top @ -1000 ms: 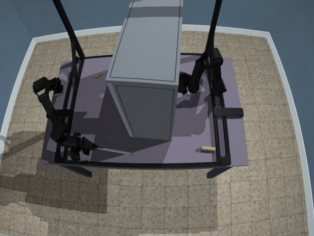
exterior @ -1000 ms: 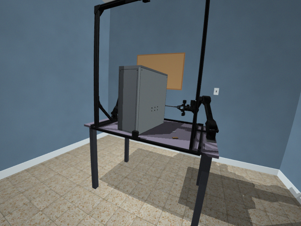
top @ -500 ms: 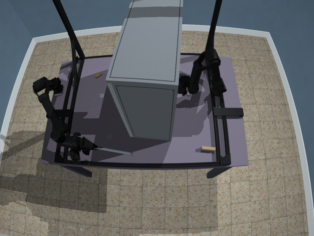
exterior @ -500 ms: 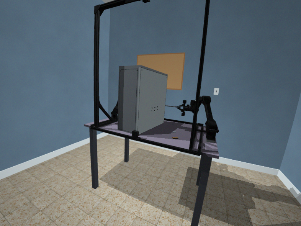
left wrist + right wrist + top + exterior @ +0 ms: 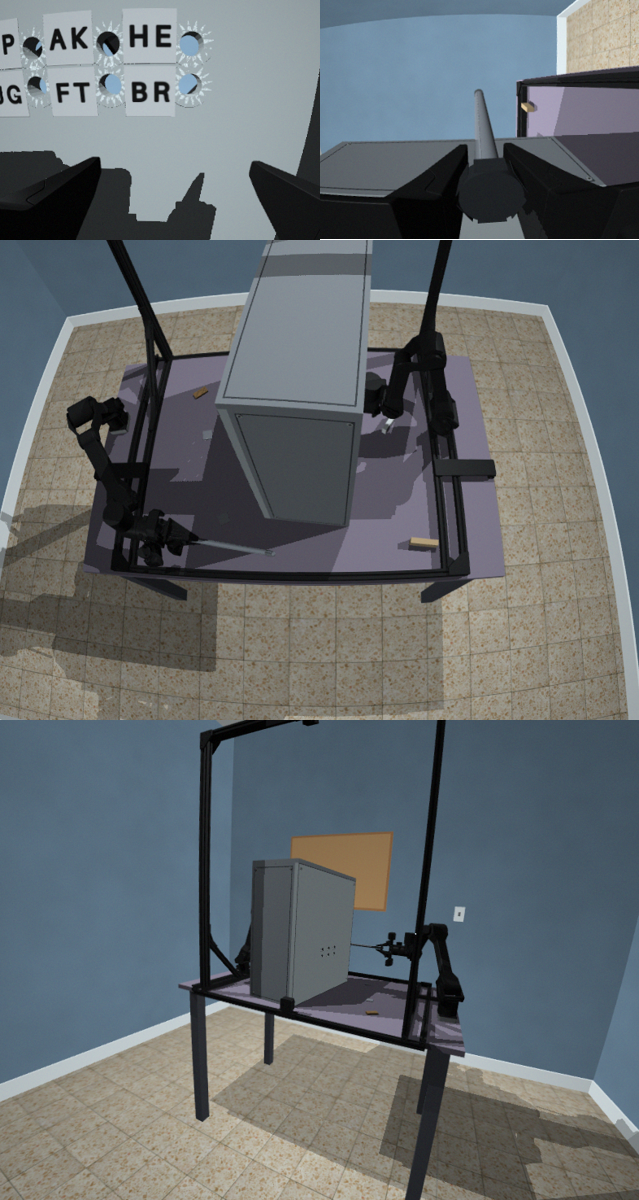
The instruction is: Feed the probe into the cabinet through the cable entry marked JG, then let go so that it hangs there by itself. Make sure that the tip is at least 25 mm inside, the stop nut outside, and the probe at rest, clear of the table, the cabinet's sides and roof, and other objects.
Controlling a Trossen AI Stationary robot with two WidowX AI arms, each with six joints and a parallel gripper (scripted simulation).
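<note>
The JG mark lies 13 cm ahead of my left hand, 9 cm to the right of it and 4 cm above it. Also, from my left hand: wooden block: 36 cm ahead, 31 cm to the left, 12 cm below; probe: 43 cm ahead, 16 cm to the right, 6 cm above; white block: 22 cm to the left, 13 cm below.
Right now the probe is 10 cm to the left of my right hand and 1 cm ahead of it. From my right hand the other things lie so: wooden block 57 cm to the left, 18 cm below, 6 cm behind; then white block 49 cm to the left, 42 cm behind, 18 cm below; then JG mark 28 cm behind, 17 cm to the left, 2 cm below.
</note>
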